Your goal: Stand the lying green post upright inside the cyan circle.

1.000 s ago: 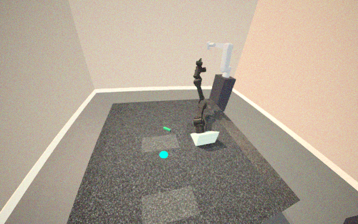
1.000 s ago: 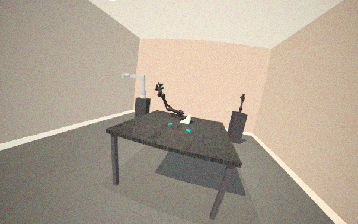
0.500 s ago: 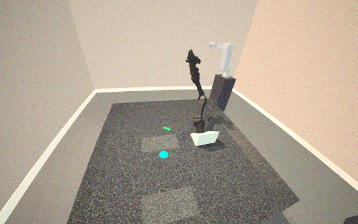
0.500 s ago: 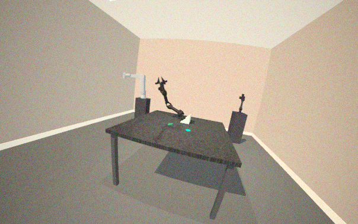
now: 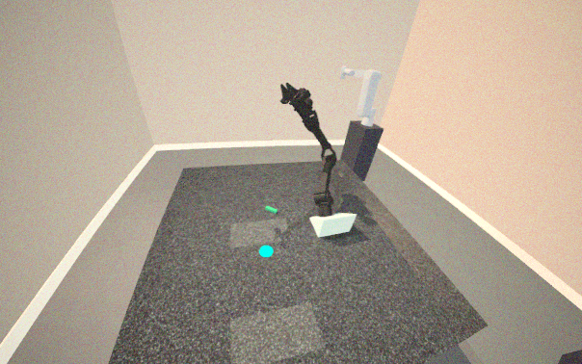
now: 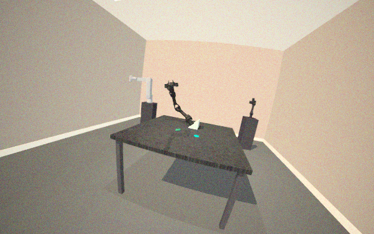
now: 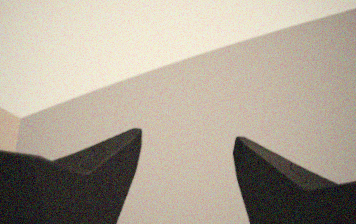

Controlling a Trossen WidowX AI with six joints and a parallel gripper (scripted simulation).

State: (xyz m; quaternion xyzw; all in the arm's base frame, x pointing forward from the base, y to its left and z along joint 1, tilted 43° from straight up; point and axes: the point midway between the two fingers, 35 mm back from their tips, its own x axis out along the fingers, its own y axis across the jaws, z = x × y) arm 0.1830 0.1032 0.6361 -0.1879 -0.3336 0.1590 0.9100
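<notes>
My gripper tip is 100 mm short of the green post, 200 mm to the right of it and 610 mm above it. From my gripper tip the other things lie so: cyan circle (190 mm ahead, 440 mm to the left, 620 mm below).
</notes>
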